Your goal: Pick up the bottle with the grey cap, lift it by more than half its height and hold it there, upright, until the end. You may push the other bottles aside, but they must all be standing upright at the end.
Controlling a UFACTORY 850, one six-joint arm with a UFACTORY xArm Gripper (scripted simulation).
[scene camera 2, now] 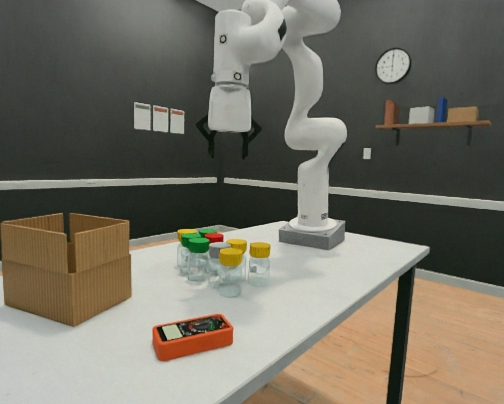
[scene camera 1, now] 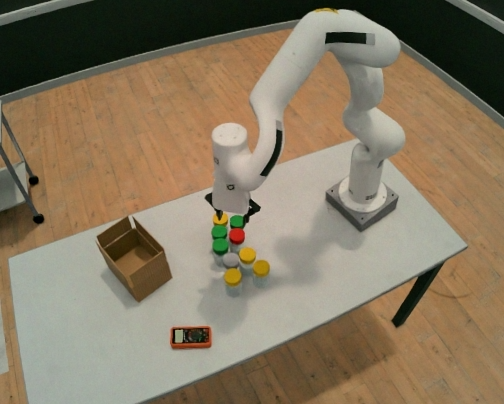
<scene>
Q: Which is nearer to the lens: the yellow-capped bottle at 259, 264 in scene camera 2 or the orange multimeter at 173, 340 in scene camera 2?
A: The orange multimeter.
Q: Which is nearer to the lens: the cardboard box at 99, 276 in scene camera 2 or the orange multimeter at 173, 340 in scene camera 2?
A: The orange multimeter.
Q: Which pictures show the gripper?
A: Scene camera 2 and scene camera 1: all of them.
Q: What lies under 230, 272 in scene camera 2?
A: A yellow-capped bottle.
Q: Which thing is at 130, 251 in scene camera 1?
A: A cardboard box.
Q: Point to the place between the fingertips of the gripper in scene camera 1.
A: At 233, 219
</scene>
